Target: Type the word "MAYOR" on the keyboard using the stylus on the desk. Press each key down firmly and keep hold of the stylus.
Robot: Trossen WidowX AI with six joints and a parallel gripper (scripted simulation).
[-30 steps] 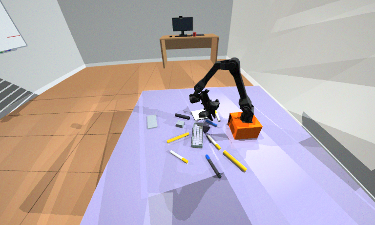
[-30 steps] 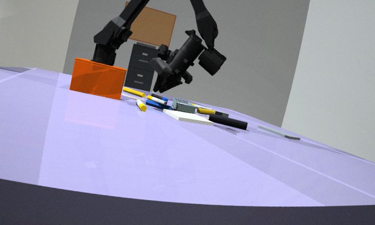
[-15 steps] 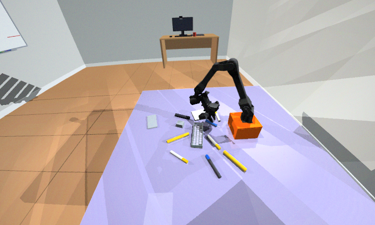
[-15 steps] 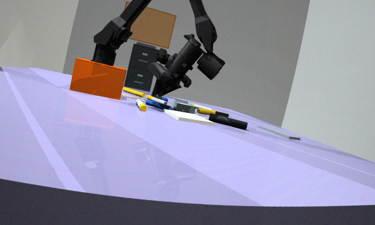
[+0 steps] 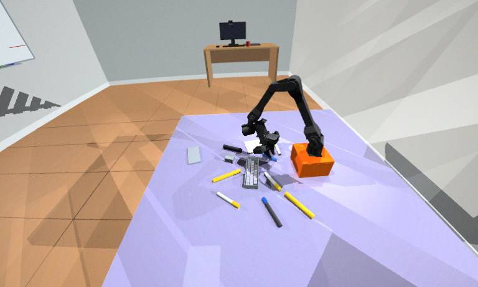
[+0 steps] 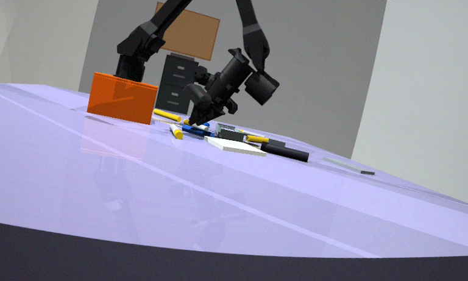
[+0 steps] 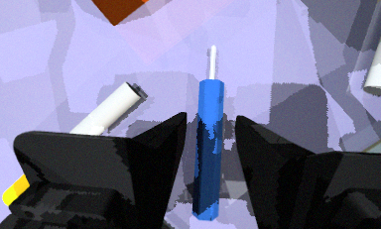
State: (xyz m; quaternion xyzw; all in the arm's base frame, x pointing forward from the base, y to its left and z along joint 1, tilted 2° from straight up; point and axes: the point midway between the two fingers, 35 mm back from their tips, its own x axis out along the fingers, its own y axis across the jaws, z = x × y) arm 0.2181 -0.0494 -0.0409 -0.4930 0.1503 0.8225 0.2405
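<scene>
The stylus is 10 mm behind my gripper tip, 10 mm to the left of it and 10 mm below it. Also, from my gripper tip: white pad: 100 mm ahead, 100 mm to the right, 20 mm below; then small grey block: 240 mm ahead, 30 mm to the left, 10 mm below; then black cylinder: 240 mm ahead, 60 mm to the right, 10 mm below.
</scene>
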